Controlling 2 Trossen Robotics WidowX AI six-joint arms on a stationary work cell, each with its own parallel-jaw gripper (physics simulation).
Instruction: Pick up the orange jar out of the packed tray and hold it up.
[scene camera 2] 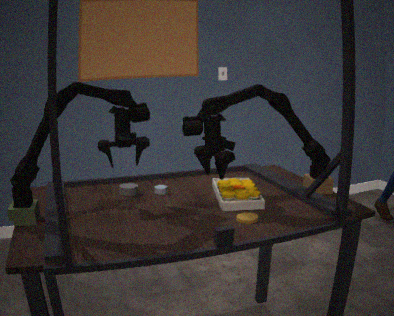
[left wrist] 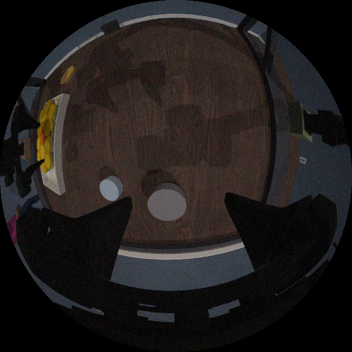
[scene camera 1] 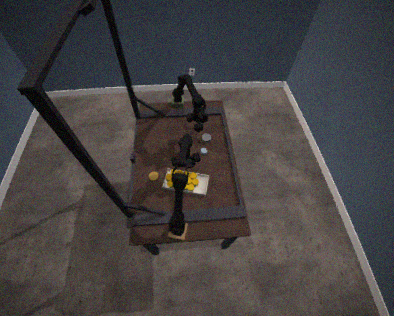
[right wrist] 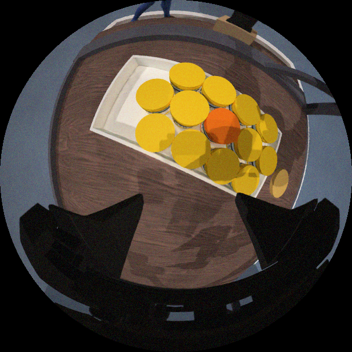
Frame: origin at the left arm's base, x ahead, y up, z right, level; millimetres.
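Seen in the pictures: left gripper, fingertip midpoint: (scene camera 2: 124, 166); right gripper, fingertip midpoint: (scene camera 2: 214, 176); left arm's base, origin of the base link: (scene camera 2: 23, 204) (scene camera 1: 178, 99); right arm's base, origin of the base link: (scene camera 1: 178, 229).
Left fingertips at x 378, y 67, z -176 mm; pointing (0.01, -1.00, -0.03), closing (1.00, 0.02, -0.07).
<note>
Offsets run from my left fingertips to a thing's top centre.
The orange jar {dz +105, dx +399, dy -77 mm} (scene camera 2: 238, 187) (left wrist: 42, 137) (right wrist: 222, 126) stands among several yellow-lidded jars (right wrist: 189, 108) in the white tray {dz +77, dx +404, dy -93 mm} (scene camera 1: 202, 185) (scene camera 2: 242, 205) (left wrist: 60, 135) (right wrist: 114, 96). Jars surround it closely; its sides are mostly hidden. Its lid does not show clearly in scene camera 1. My right gripper (scene camera 1: 186, 160) (scene camera 2: 215, 175) (right wrist: 191, 198) is open and empty, above the tray's height and off to its side; in scene camera 2 it appears left of the jars. My left gripper (scene camera 1: 194, 123) (scene camera 2: 125, 165) (left wrist: 178, 200) is open and empty, high over the table and far from the tray.
A grey cylinder {dz -72, dx +16, dy -95 mm} (scene camera 1: 206, 137) (scene camera 2: 128, 189) (left wrist: 167, 204) and a smaller pale blue one {dz -48, dx +140, dy -101 mm} (scene camera 1: 204, 150) (scene camera 2: 160, 189) (left wrist: 111, 188) stand on the table, below the left gripper's height. A flat yellowish disc {dz +311, dx +360, dy -113 mm} (scene camera 1: 153, 176) (scene camera 2: 247, 218) (left wrist: 68, 75) (right wrist: 279, 183) lies beside the tray. Dark frame posts stand around the table.
</note>
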